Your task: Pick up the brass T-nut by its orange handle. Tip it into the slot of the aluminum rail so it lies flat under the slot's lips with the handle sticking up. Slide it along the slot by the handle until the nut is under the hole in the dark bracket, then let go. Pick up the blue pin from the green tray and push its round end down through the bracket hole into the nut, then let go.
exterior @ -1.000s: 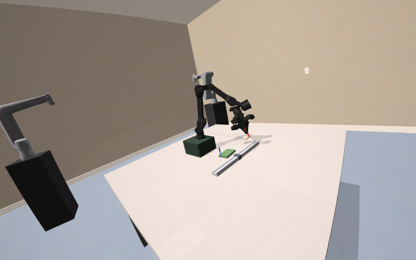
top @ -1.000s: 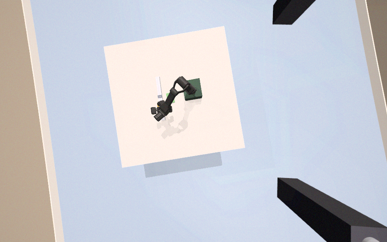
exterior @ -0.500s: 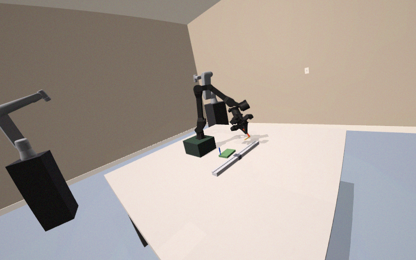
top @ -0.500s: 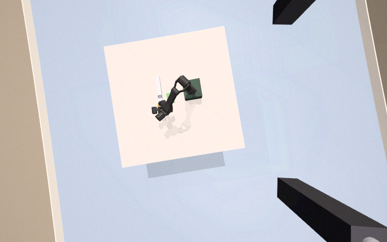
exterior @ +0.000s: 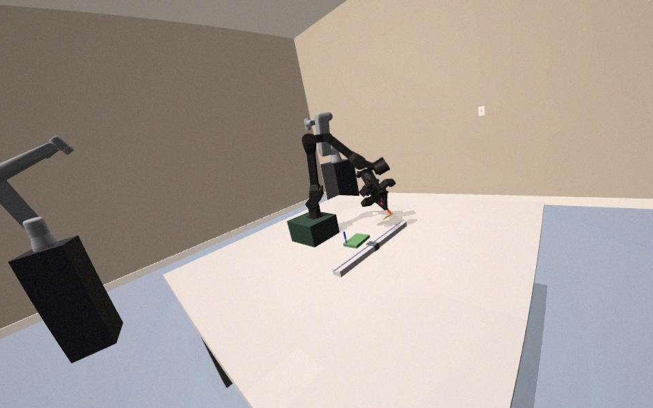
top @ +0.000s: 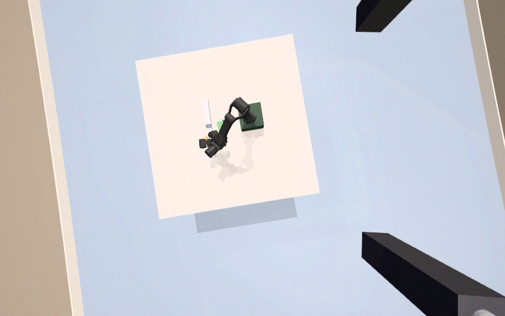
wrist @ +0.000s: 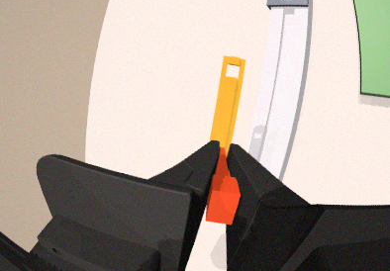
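Now: the aluminum rail 4 cm ahead of my gripper tip, 13 cm to the right of it and 10 cm below it. From my gripper tip the other things lie so: brass T-nut 2 cm to the right; then blue pin 8 cm behind, 18 cm to the right, 9 cm below; then green tray 8 cm behind, 16 cm to the right, 11 cm below.
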